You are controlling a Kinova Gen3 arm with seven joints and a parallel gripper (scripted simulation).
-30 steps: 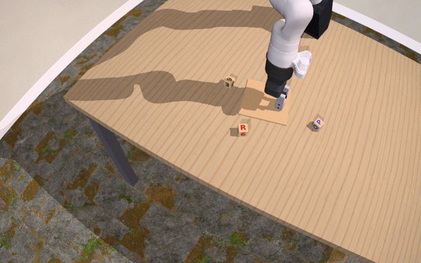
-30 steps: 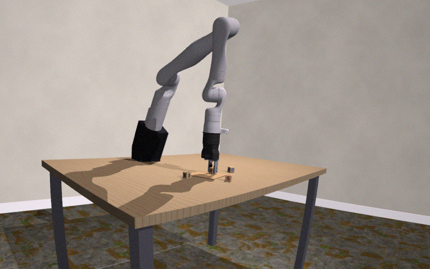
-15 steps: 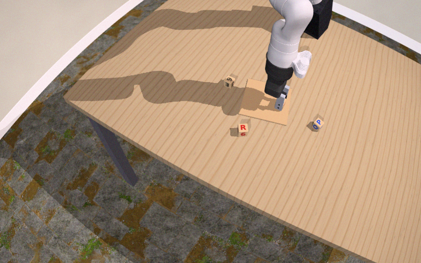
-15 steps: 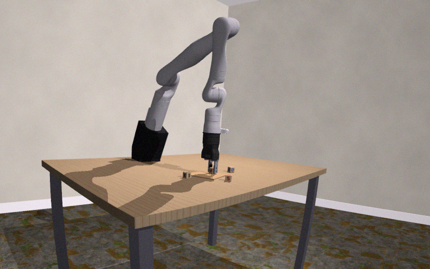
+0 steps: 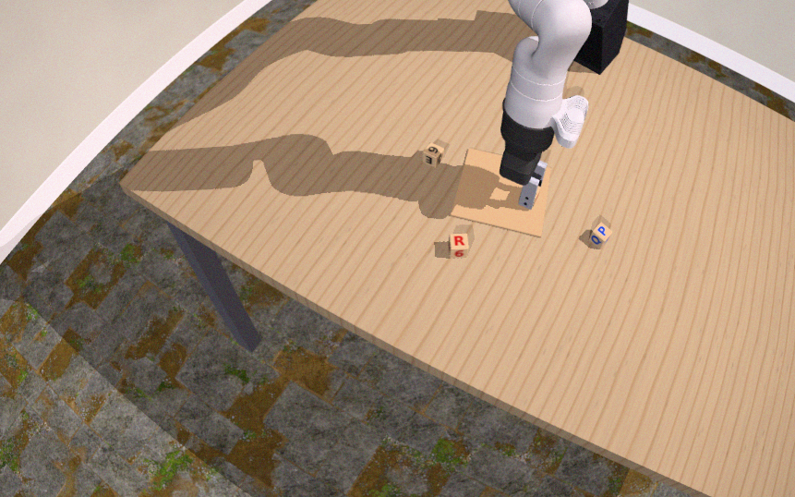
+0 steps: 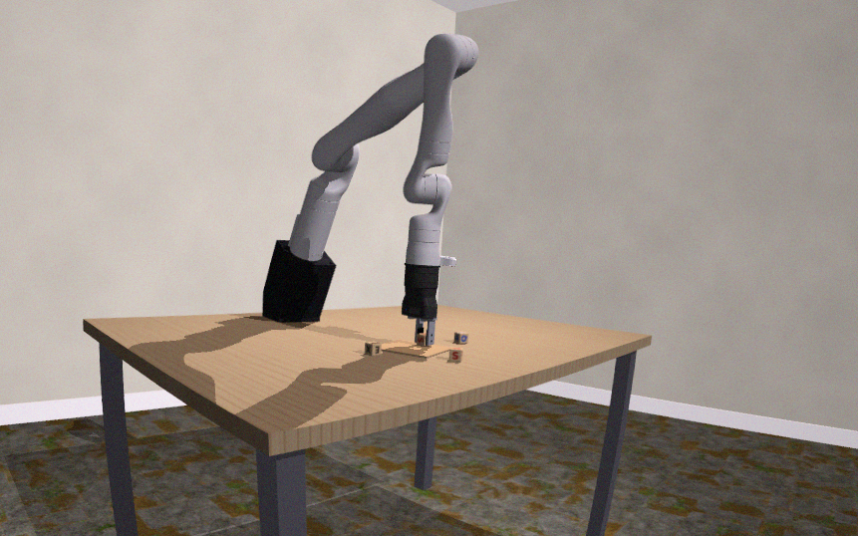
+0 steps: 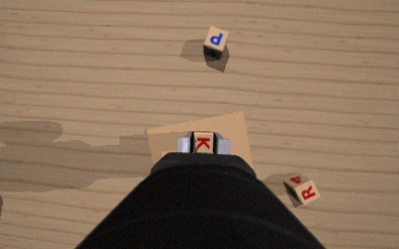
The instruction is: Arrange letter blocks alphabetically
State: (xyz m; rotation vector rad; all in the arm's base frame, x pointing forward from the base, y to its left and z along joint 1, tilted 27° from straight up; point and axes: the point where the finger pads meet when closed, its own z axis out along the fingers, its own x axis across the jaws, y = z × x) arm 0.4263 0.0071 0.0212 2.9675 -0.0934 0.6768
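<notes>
Right now the tan mat is 4 cm to the right of my hand and 2 cm below it. The rest, counted from my hand: block: 17 cm to the right, 2 cm behind, 1 cm below.
</notes>
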